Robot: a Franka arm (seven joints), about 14 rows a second.
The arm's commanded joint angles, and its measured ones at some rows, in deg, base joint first. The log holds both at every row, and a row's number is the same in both.
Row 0, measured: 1.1, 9.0, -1.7, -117.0, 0.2, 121.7, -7.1
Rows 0 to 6, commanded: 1.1, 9.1, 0.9, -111.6, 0.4, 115.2, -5.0; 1.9, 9.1, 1.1, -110.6, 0.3, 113.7, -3.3; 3.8, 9.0, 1.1, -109.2, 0.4, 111.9, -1.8; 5.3, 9.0, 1.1, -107.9, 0.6, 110.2, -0.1; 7.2, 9.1, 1.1, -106.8, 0.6, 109.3, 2.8; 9.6, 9.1, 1.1, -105.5, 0.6, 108.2, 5.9; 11.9, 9.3, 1.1, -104.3, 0.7, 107.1, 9.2
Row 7, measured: 8.2, 9.0, 1.2, -107.5, 0.4, 110.4, 3.9
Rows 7 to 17, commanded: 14.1, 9.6, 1.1, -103.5, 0.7, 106.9, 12.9; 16.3, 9.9, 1.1, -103.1, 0.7, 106.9, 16.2; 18.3, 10.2, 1.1, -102.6, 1.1, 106.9, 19.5; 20.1, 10.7, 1.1, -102.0, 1.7, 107.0, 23.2; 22.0, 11.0, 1.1, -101.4, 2.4, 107.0, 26.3; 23.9, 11.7, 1.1, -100.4, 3.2, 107.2, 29.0; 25.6, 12.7, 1.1, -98.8, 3.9, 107.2, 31.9; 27.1, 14.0, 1.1, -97.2, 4.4, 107.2, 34.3; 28.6, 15.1, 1.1, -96.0, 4.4, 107.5, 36.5; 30.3, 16.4, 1.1, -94.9, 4.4, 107.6, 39.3; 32.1, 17.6, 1.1, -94.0, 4.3, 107.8, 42.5
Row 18, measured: 29.2, 14.1, 1.7, -98.1, 3.7, 108.6, 37.6
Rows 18 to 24, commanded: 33.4, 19.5, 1.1, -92.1, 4.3, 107.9, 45.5; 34.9, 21.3, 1.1, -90.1, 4.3, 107.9, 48.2; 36.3, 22.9, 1.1, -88.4, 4.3, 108.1, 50.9; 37.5, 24.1, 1.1, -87.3, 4.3, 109.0, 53.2; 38.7, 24.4, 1.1, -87.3, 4.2, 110.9, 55.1; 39.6, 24.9, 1.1, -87.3, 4.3, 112.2, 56.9; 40.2, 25.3, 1.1, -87.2, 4.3, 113.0, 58.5
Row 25, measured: 38.8, 23.8, 1.7, -89.5, 3.8, 112.3, 55.3
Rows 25 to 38, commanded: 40.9, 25.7, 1.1, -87.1, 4.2, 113.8, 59.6; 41.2, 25.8, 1.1, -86.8, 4.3, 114.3, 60.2; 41.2, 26.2, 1.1, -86.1, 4.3, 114.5, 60.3; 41.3, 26.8, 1.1, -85.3, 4.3, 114.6, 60.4; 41.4, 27.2, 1.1, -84.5, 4.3, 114.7, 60.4; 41.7, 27.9, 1.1, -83.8, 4.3, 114.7, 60.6; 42.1, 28.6, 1.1, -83.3, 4.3, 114.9, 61.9; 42.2, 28.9, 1.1, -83.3, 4.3, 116.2, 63.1; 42.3, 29.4, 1.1, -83.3, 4.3, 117.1, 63.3; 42.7, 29.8, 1.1, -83.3, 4.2, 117.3, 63.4; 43.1, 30.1, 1.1, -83.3, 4.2, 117.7, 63.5; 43.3, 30.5, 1.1, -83.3, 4.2, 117.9, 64.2; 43.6, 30.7, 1.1, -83.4, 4.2, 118.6, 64.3; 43.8, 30.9, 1.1, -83.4, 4.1, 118.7, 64.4
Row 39, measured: 42.8, 29.8, 1.7, -85.4, 3.8, 118.7, 63.2
